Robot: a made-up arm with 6 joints.
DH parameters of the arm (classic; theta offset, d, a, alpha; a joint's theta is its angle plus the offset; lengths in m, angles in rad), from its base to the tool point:
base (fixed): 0 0.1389 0 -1.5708
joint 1: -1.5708 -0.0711 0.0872 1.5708
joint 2: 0 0.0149 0.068 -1.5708
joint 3: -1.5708 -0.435 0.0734 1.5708
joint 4: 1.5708 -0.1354 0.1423 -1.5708
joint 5: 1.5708 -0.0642 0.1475 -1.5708
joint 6: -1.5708 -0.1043 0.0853 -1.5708
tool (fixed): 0 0.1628 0 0
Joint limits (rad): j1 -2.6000..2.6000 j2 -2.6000..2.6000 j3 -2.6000..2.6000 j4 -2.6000..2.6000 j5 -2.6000..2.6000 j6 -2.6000..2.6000
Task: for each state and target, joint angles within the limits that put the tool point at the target. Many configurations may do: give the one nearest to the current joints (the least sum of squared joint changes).
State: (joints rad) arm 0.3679 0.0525 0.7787 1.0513 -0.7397 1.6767
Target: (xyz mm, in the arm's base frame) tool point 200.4 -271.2 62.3
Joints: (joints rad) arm 0.3507 0.2235 1.1649 1.5222 -1.0891 1.8119
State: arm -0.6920 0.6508 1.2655 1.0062 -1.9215 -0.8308
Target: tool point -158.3 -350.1 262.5
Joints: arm -0.7956 0.8224 1.3778 0.6599 -1.9907 -0.7468
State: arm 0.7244 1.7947 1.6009 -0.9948 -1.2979 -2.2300
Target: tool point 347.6 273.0 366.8
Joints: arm 0.9072 1.7666 1.6789 -1.1325 -1.2803 -2.3890
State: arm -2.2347 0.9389 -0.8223 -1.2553 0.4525 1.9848
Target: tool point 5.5 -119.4 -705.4
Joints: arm -2.5508 1.2531 -0.6468 -1.1600 0.4362 1.8999
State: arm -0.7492 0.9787 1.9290 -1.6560 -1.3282 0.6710
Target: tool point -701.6 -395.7 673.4
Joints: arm -1.0936 0.4640 1.8192 -1.7833 -1.5348 0.7229
